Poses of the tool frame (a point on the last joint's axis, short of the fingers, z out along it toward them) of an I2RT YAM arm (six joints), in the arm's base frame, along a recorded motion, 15 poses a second.
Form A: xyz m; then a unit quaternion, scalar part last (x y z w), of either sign.
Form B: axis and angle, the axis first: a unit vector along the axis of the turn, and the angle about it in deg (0 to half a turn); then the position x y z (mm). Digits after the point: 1 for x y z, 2 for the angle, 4 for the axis.
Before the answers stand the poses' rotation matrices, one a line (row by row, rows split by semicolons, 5 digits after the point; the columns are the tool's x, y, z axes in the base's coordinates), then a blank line. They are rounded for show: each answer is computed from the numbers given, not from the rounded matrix.
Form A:
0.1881, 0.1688, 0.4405, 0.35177, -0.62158, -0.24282, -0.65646
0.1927, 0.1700, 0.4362, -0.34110, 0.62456, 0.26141, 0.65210
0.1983, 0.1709, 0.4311, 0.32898, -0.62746, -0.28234, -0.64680
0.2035, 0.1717, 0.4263, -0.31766, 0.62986, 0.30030, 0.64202
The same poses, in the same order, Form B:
0.10936 -0.75611 0.64525; -0.11850 0.63459 0.76371; -0.98691 -0.15998 -0.02020
0.08317 -0.76701 0.63622; -0.08514 0.63063 0.77140; -0.99289 -0.11833 -0.01285
0.05316 -0.77808 0.62591; -0.04761 0.62411 0.77988; -0.99745 -0.07125 -0.00387
0.02619 -0.78576 0.61798; -0.01457 0.61782 0.78618; -0.99955 -0.02959 0.00474

-0.4663, 0.8240, 0.3219, 97.94, 188.1, 168.8, 440.5
-0.4499, 0.8238, 0.3448, 98.60, 192.7, 170.0, 436.2
-0.4314, 0.8227, 0.3702, 99.40, 198.3, 170.9, 431.1
-0.4143, 0.8215, 0.3917, 100.11, 203.5, 171.7, 426.3

